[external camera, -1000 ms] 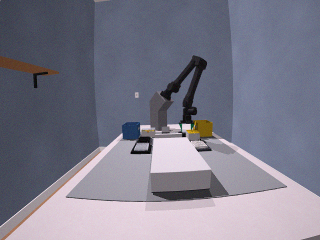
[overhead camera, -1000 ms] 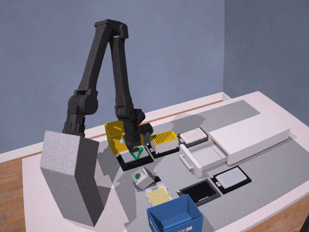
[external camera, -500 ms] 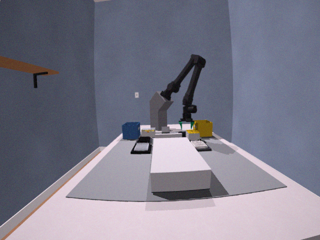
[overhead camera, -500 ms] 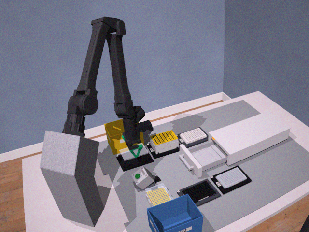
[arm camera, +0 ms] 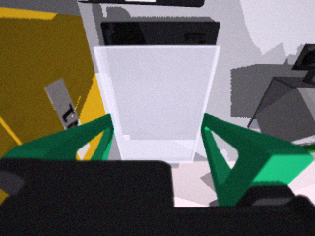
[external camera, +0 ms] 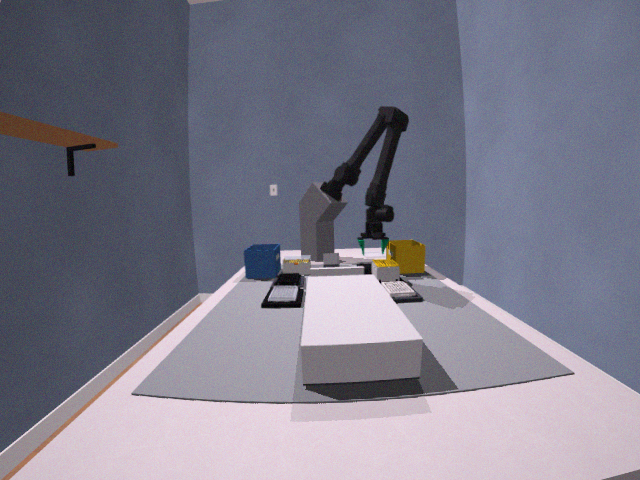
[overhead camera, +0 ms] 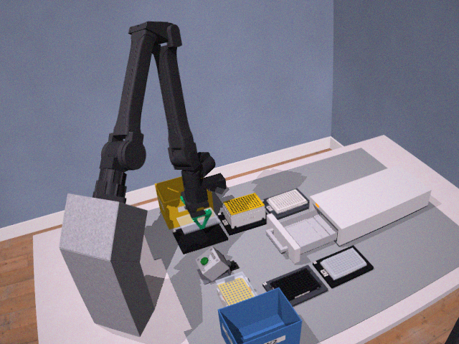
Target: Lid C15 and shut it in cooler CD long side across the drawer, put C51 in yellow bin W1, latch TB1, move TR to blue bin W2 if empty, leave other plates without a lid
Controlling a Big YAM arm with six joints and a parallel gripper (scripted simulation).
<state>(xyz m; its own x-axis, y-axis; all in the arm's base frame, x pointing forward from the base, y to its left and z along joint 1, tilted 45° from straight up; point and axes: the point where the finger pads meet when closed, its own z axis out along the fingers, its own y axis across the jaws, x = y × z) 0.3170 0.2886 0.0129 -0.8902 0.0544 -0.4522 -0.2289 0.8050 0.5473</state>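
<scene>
The black plate lies 31 cm to the right of my hand, 26 cm ahead of it and 6 cm below it. Round my hand: yellow bin W1: 14 cm to the left, 4 cm below, 4 cm behind; clear plate lid: right at my hand; tip rack TR: 16 cm ahead, 5 cm to the left, 2 cm below.
</scene>
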